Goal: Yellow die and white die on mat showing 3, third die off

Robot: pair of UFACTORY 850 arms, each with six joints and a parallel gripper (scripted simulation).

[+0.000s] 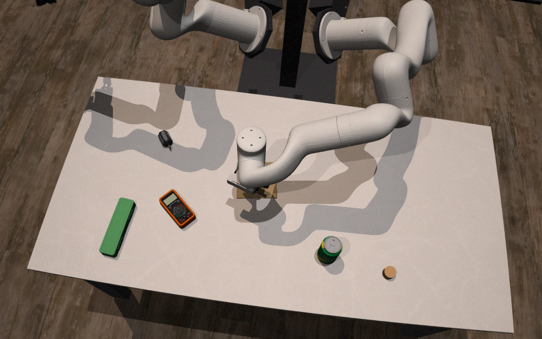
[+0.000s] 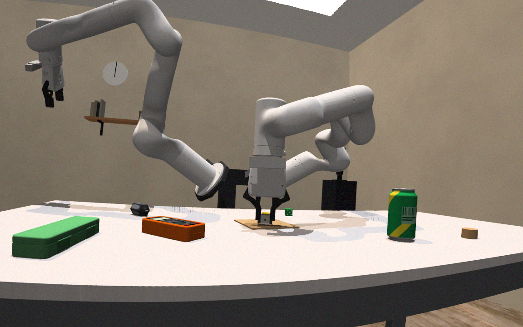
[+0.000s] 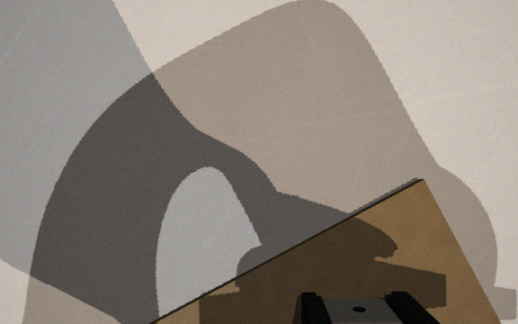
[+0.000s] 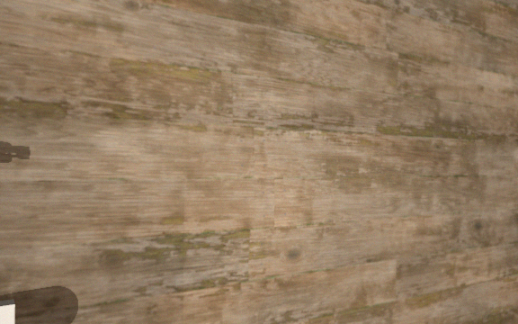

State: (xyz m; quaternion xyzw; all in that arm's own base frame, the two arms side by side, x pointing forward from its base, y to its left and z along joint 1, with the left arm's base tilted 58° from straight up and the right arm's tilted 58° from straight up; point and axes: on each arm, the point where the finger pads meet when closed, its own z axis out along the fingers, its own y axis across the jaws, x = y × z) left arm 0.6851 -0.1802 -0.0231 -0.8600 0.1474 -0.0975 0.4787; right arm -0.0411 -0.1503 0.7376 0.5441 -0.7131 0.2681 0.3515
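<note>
Right now the white die is 1 cm below my left hand. Round my left hand: green die (22 cm behind, 18 cm to the left, 2 cm below); tan mat (3 cm below, 3 cm behind, 1 cm to the left); yellow die (7 cm behind, 3 cm to the left, 1 cm below).
</note>
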